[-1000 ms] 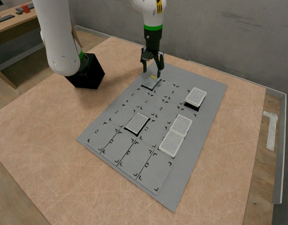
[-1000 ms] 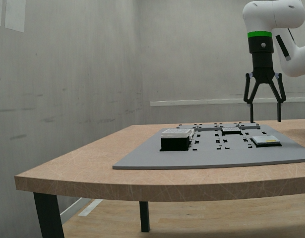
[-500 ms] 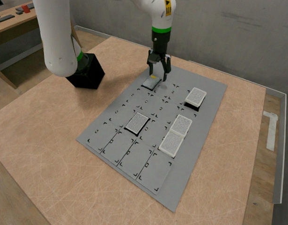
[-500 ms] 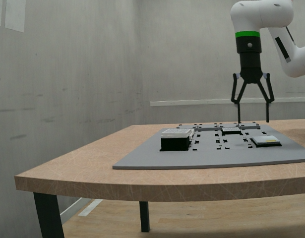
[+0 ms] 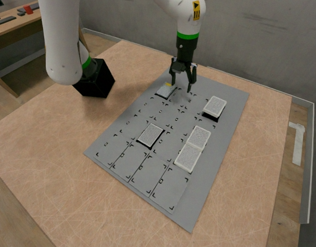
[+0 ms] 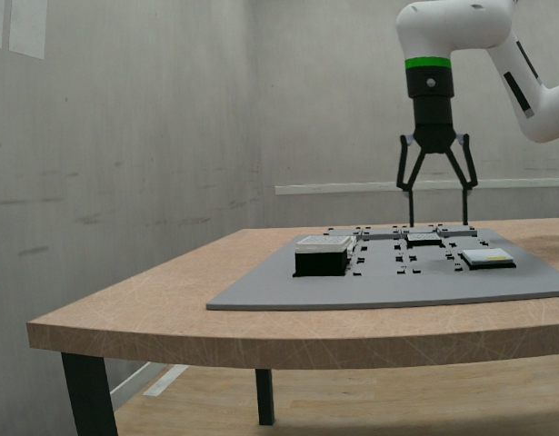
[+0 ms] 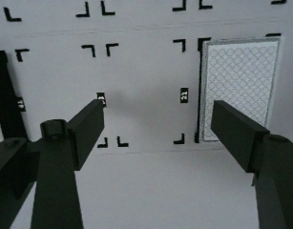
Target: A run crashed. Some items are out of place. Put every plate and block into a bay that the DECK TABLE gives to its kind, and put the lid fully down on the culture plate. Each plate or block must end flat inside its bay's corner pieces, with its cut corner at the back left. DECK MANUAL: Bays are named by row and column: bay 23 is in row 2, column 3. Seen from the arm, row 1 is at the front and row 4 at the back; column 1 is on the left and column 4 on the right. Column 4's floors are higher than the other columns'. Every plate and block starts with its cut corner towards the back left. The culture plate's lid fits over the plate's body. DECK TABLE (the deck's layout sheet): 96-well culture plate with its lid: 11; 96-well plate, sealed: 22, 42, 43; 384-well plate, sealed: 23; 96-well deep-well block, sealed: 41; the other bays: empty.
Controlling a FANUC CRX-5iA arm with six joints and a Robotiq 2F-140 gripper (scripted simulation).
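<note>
My hand is 22 cm short of the black deep-well block, 1 cm to the left of it and 8 cm above it. Also, from my hand: black sealed plate: 33 cm to the right, 9 cm below; clear lid: 10 cm behind, 1 cm to the left, 8 cm below.
</note>
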